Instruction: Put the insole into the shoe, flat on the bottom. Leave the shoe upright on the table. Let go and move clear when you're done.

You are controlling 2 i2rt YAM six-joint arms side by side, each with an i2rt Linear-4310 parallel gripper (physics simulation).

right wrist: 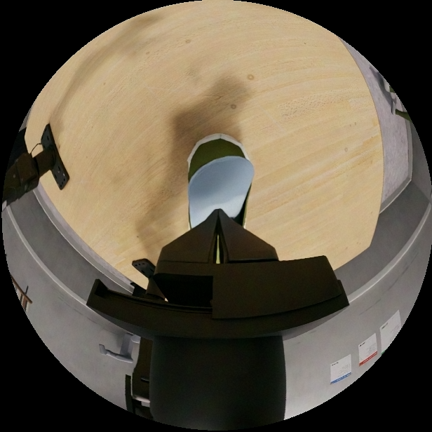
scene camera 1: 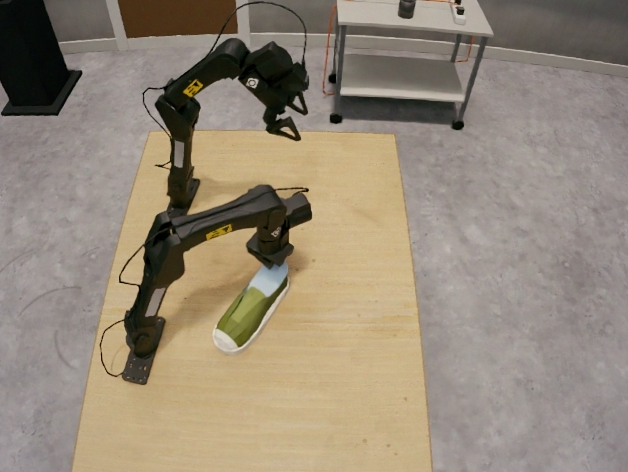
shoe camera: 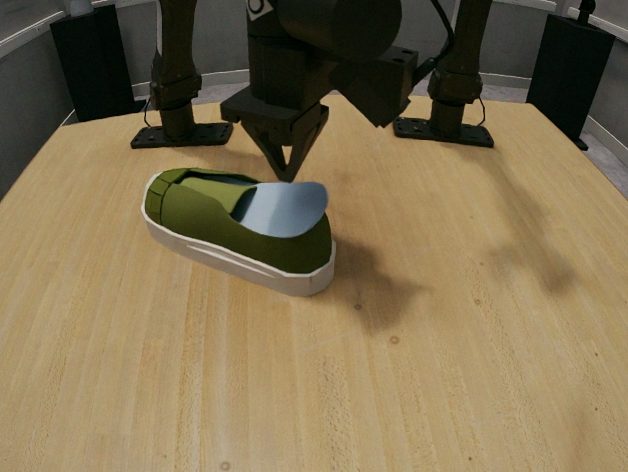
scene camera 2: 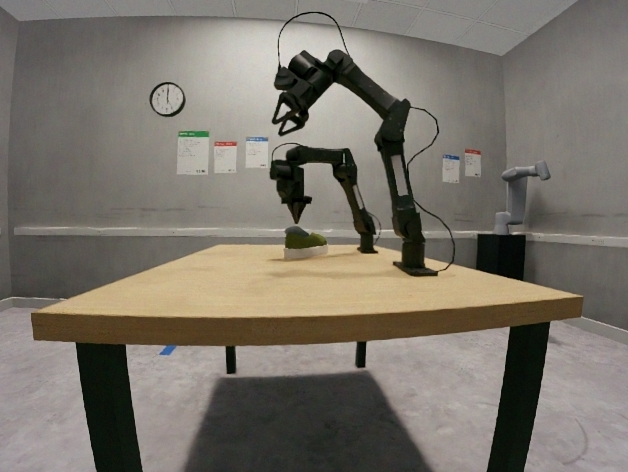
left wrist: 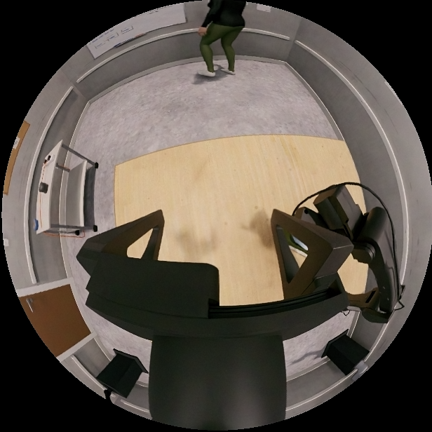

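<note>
The olive-green shoe [scene camera 1: 252,310] [scene camera 2: 305,251] [shoe camera: 195,213] [right wrist: 216,148] with a white sole stands upright on the table. The light blue insole [scene camera 1: 268,280] [scene camera 2: 295,231] [shoe camera: 284,208] [right wrist: 221,182] has its front end inside the shoe, under the upper. Its wide heel end is raised and sticks up above the shoe's heel rim. My right gripper [scene camera 2: 296,222] [shoe camera: 287,179] [right wrist: 217,214] points down, shut and empty, with its tips at or just above the insole; contact is unclear. My left gripper [scene camera 1: 303,125] [scene camera 2: 277,128] [left wrist: 217,214] is open and empty, high above the table, away from the shoe.
The wooden table [scene camera 1: 350,375] [scene camera 2: 203,304] [shoe camera: 431,406] carries both arm bases [shoe camera: 181,134] [shoe camera: 442,131] behind the shoe in the shoe camera. A grey cart [scene camera 1: 401,76] stands beyond the table. A person [left wrist: 222,40] shows in the left wrist view.
</note>
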